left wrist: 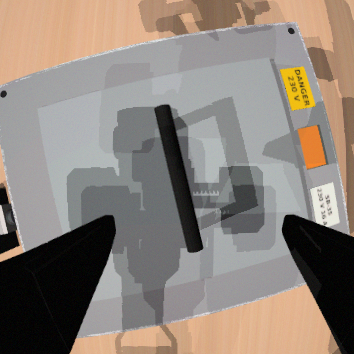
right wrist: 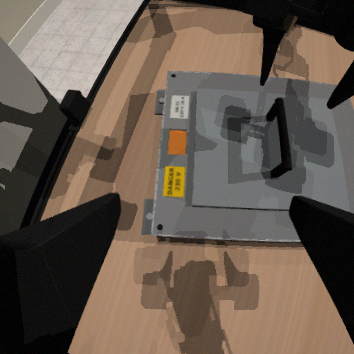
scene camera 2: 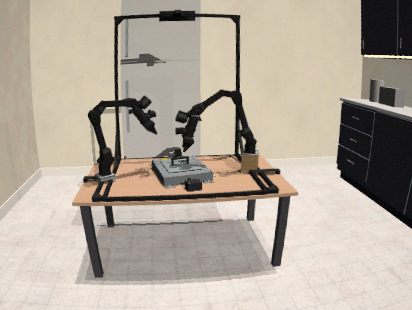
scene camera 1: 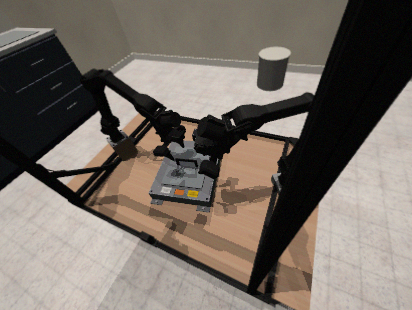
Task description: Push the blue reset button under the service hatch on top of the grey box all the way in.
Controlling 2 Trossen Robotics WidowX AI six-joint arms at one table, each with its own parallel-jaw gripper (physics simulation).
Path:
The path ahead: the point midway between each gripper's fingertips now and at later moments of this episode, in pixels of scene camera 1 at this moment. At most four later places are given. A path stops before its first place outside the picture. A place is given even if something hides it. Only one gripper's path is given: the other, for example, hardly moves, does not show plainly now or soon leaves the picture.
My right gripper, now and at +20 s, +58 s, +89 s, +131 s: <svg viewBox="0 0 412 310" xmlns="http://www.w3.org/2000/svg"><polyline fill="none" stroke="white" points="201,163 201,163 201,164 235,167 191,162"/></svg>

